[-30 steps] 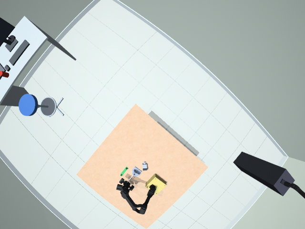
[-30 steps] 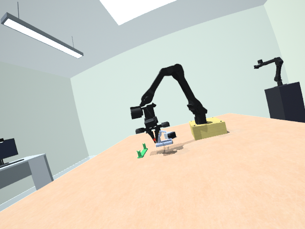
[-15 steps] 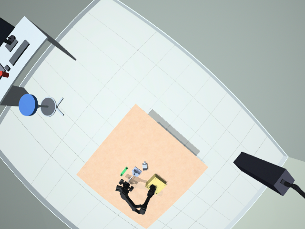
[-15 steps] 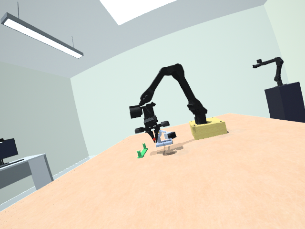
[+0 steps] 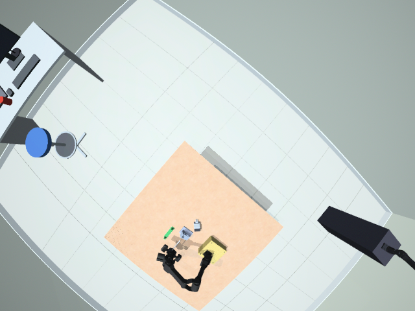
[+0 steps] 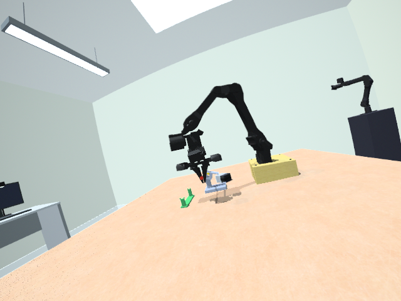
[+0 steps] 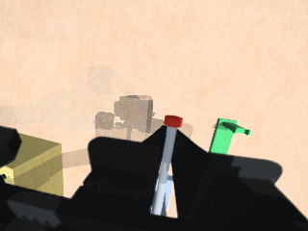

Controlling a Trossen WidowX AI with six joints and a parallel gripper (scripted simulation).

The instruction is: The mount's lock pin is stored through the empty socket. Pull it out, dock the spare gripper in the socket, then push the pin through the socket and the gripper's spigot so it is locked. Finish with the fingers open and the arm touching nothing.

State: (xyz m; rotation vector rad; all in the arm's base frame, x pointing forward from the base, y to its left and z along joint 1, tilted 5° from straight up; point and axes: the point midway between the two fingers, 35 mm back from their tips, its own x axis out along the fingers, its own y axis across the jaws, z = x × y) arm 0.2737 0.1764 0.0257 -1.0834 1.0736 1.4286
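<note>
Now: the green stand 120 mm ahead of my gripper tip, 60 mm below it and 50 mm to the right of it. Round my gripper tip: mount (170 mm to the right, 30 mm below, 10 mm ahead); then spare gripper (310 mm to the right, 60 mm below, 20 mm behind).
</note>
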